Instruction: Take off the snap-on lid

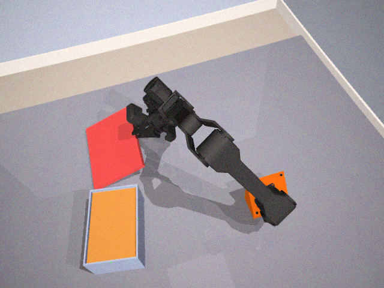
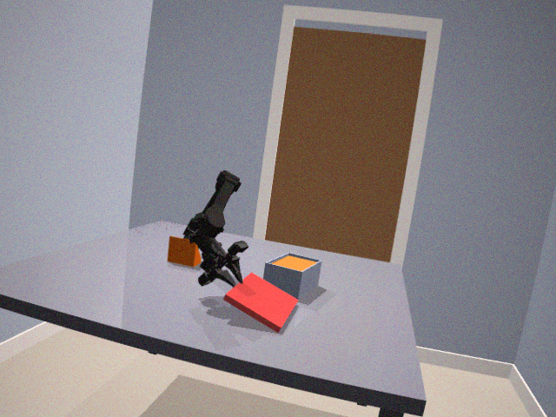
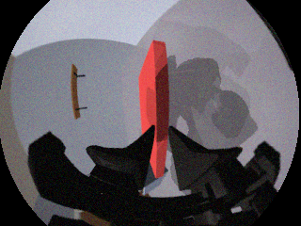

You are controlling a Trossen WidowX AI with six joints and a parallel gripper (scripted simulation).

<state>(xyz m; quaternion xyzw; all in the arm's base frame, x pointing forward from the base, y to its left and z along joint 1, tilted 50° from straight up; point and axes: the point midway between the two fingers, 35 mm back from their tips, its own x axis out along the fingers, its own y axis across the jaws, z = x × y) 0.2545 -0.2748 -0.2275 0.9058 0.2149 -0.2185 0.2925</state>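
Right now the red lid is 8 cm ahead of my gripper tip, 1 cm to the right of it and 2 cm below it. From my gripper tip the other things lie so: storage box 14 cm ahead, 27 cm to the left, 2 cm below.
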